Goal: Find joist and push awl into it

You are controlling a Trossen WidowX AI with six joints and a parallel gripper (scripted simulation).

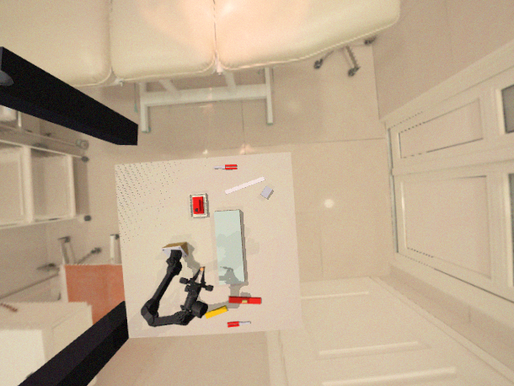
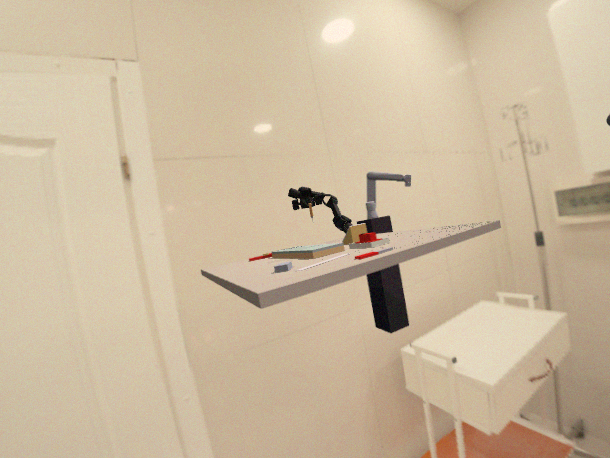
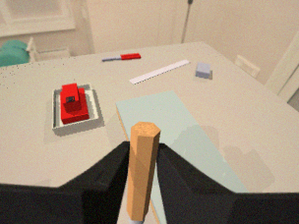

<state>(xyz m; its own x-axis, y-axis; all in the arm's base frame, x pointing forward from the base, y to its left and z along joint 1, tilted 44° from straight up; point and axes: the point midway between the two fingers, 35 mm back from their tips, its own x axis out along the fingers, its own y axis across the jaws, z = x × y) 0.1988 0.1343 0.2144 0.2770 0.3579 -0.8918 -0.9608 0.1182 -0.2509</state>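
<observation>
Right now the awl is 1 cm behind my gripper tip, 2 cm to the right of it and 5 cm below it. From my gripper tip the other things lie so: stud finder 11 cm behind, 33 cm to the left, 22 cm below; cream tray 12 cm behind, 34 cm to the left, 25 cm below; red level 24 cm ahead, 34 cm to the right, 25 cm below.
</observation>
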